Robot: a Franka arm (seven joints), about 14 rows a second.
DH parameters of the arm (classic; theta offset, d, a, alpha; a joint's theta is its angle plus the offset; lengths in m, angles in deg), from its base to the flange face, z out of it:
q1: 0 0.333 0 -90
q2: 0 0 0 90
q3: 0 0.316 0.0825 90
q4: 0 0 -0.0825 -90
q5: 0 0.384 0 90
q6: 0 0 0.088 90
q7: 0 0.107 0 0
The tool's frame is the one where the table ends.
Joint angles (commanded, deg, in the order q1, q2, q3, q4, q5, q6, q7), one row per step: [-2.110 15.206 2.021 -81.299 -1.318 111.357 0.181]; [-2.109 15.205 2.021 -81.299 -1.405 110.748 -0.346]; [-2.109 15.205 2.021 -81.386 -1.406 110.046 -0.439]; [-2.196 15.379 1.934 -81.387 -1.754 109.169 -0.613]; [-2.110 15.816 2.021 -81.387 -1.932 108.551 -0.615]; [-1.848 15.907 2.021 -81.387 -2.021 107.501 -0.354]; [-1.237 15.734 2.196 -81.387 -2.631 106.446 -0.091]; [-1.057 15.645 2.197 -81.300 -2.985 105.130 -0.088]
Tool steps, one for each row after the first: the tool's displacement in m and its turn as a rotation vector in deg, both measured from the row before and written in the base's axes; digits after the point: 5 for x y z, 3 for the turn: [-0.00087 -0.00011 -0.00118 -0.219 0.615 0.512]; [-0.00108 -0.00001 -0.00212 -0.023 0.790 0.081]; [-0.00060 -0.00237 -0.00370 -0.400 1.057 0.023]; [0.00084 0.00155 -0.00621 -0.137 1.054 0.179]; [-0.00124 0.00285 -0.00300 -0.040 1.134 -0.009]; [-0.00234 0.00794 0.00011 -0.532 0.867 0.565]; [-0.00238 0.00146 -0.00058 -0.381 1.132 0.170]
